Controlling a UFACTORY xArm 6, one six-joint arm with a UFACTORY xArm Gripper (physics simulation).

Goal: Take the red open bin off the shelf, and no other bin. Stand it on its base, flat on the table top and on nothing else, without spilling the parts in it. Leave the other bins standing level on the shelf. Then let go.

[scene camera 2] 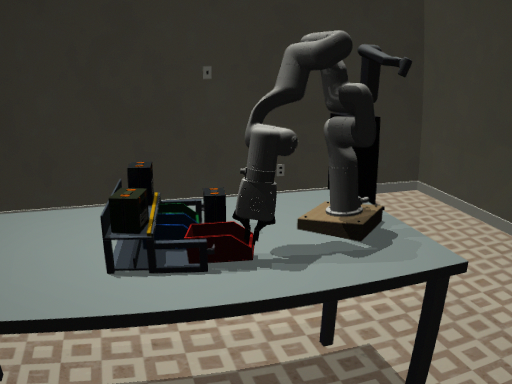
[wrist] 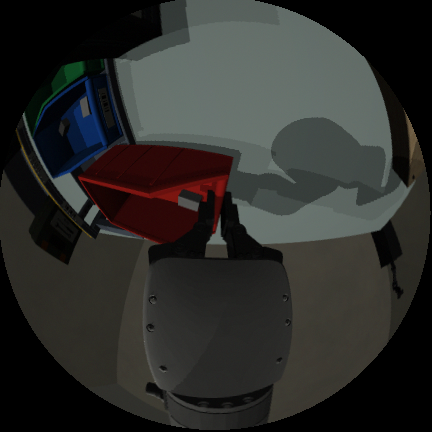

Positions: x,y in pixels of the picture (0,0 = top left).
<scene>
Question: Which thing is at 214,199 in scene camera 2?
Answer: A dark box.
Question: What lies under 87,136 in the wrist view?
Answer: A blue bin.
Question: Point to a blue bin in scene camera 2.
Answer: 168,226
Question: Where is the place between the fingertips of my gripper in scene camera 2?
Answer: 250,242
</scene>
